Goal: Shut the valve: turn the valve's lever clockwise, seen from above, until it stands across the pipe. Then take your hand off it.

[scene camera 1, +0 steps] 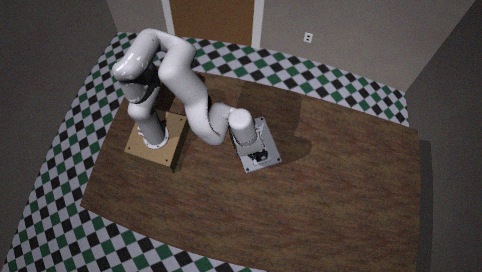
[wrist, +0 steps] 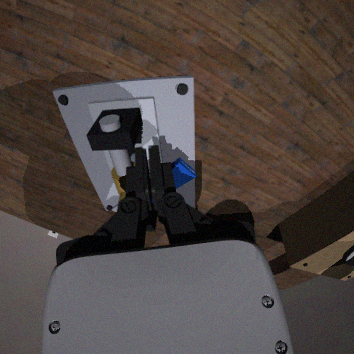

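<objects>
Looking at a grey base plate, I see that (wrist: 173, 95) and (scene camera 1: 249, 167) are the same spot on it.
</objects>
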